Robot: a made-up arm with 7 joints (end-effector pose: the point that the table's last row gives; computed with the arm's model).
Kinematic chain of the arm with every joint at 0, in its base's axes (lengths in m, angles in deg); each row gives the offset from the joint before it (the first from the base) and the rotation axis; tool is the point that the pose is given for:
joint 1: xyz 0 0 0.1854 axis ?
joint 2: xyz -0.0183 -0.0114 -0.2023 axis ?
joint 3: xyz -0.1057 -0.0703 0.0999 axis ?
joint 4: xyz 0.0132 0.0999 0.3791 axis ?
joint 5: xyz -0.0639 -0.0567 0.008 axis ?
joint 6: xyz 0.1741 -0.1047 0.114 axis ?
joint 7: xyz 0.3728 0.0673 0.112 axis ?
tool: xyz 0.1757 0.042 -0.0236
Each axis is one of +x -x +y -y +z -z.
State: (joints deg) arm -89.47 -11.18 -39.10 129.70 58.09 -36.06 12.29
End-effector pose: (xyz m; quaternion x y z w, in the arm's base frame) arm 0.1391 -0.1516 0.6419 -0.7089 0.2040 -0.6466 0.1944
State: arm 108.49 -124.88 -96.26 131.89 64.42 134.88 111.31
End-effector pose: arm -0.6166 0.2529 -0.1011 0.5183 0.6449 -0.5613 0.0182
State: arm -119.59 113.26 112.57 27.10 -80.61 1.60 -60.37
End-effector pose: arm 0.4319 0.2769 1.2397 0.2776 -0.2078 0.1742 0.9216
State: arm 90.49 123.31 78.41 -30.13 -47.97 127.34 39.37
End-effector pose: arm 0.2893 0.2874 -0.4351 0.9818 0.1688 -0.0792 0.0363
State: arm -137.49 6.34 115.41 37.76 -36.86 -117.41 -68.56
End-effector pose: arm 0.7936 -0.9021 0.3834 0.9766 -0.0781 -0.1562 0.1258
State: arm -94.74 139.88 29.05 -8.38 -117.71 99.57 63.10
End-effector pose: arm -0.2711 0.5035 0.3024 -0.7681 -0.4240 0.4500 0.1668
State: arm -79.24 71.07 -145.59 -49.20 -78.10 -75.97 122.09
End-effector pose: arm -0.1165 -0.5721 -0.3598 0.2906 -0.2727 -0.8189 0.4130
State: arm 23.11 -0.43 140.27 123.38 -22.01 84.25 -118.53
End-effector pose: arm 0.1404 -0.1989 0.1543 0.8427 0.4549 0.1597 0.2397
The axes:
joint 1: +y
joint 2: +z
joint 3: +x
joint 4: -x
joint 5: +z
joint 6: +z
joint 7: -x

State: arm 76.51 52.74 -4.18 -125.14 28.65 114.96 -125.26
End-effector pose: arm 0.2843 -0.5325 0.3016 -0.6513 0.2394 -0.4731 0.5428
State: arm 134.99 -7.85 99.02 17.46 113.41 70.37 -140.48
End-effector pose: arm 0.5802 -0.6403 0.7152 -0.8024 -0.2544 -0.3293 0.4277
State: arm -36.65 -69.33 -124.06 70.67 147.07 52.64 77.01
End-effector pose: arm 0.3218 0.7715 -0.3317 0.4386 0.4712 0.5131 0.5678
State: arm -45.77 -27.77 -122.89 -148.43 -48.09 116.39 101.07
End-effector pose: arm 0.2034 0.2739 0.2523 -0.5983 -0.6070 -0.1572 0.4988
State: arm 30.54 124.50 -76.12 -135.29 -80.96 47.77 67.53
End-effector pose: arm -0.3001 0.2548 -0.1451 -0.0422 0.2021 0.8265 0.5237
